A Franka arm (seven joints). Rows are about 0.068 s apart.
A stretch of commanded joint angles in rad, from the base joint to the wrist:
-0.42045, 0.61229, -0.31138, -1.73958, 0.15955, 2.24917, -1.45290
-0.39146, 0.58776, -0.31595, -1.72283, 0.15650, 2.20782, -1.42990
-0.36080, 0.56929, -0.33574, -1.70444, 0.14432, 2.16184, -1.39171
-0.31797, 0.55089, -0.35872, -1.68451, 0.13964, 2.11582, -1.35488
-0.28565, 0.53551, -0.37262, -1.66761, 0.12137, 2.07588, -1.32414
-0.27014, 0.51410, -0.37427, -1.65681, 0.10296, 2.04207, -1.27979
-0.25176, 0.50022, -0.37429, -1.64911, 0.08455, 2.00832, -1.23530
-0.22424, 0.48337, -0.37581, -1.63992, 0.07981, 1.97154, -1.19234
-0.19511, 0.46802, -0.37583, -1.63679, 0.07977, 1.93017, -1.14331
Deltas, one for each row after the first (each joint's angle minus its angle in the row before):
0.02899, -0.02453, -0.00457, 0.01675, -0.00305, -0.04135, 0.02300
0.03066, -0.01847, -0.01979, 0.01839, -0.01218, -0.04598, 0.03819
0.04283, -0.01840, -0.02298, 0.01993, -0.00468, -0.04602, 0.03683
0.03232, -0.01538, -0.01390, 0.01690, -0.01827, -0.03994, 0.03074
0.01551, -0.02141, -0.00165, 0.01080, -0.01841, -0.03381, 0.04435
0.01838, -0.01388, -0.00002, 0.00770, -0.01841, -0.03375, 0.04449
0.02752, -0.01685, -0.00152, 0.00919, -0.00474, -0.03678, 0.04296
0.02913, -0.01535, -0.00002, 0.00313, -0.00004, -0.04137, 0.04903

